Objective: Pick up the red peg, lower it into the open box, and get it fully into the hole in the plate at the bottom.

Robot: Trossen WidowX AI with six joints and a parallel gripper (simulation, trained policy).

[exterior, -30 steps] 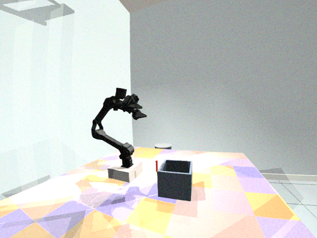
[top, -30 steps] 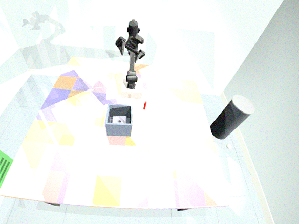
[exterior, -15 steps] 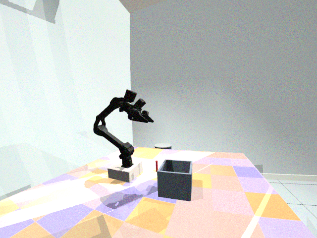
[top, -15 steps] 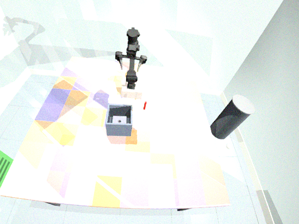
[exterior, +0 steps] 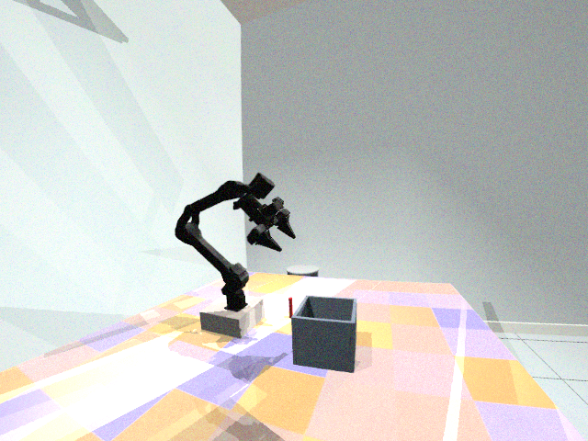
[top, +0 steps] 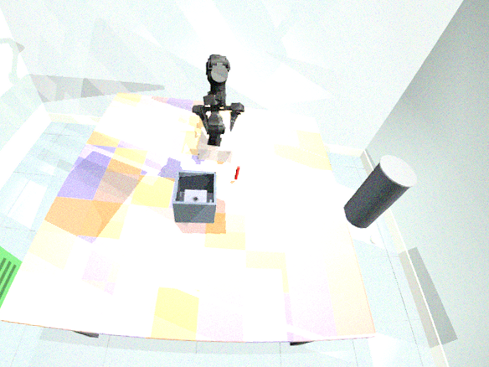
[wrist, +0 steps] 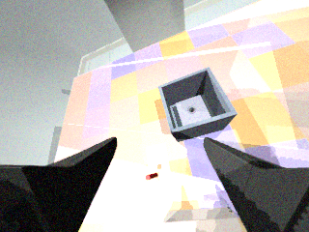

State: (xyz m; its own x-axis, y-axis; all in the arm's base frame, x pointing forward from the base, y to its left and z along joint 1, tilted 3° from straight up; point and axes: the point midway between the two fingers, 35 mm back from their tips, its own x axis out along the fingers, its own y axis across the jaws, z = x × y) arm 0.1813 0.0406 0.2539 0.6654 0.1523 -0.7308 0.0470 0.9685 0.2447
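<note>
The red peg lies 5 cm behind my gripper tip, 10 cm to the left of it and 26 cm below it. The rest, counted from my gripper tip: light plate 14 cm ahead, 5 cm to the right, 26 cm below.
</note>
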